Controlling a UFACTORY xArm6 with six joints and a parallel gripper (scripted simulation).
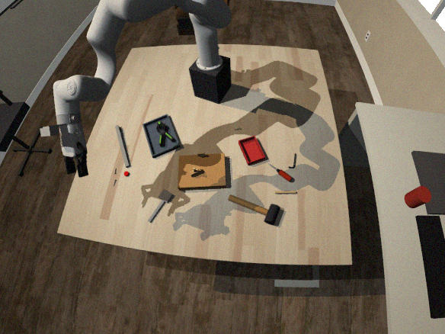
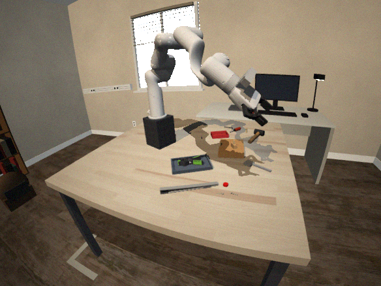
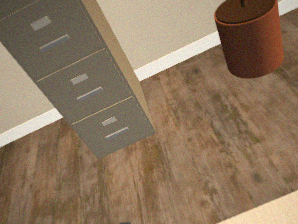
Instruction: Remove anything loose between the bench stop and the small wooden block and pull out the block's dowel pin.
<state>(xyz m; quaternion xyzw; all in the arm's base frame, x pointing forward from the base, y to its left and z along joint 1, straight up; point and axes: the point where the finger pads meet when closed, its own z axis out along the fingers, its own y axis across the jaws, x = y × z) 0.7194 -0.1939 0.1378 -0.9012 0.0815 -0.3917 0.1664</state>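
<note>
Right now my hand is 29 cm to the right of the dowel pin, 28 cm above it and 22 cm past it. Also, from my hand: red button: 33 cm below, 14 cm behind, 4 cm to the right; small wooden block: 29 cm to the left, 29 cm below, 22 cm behind; grey tray: 37 cm behind, 32 cm below, 4 cm to the left.
</note>
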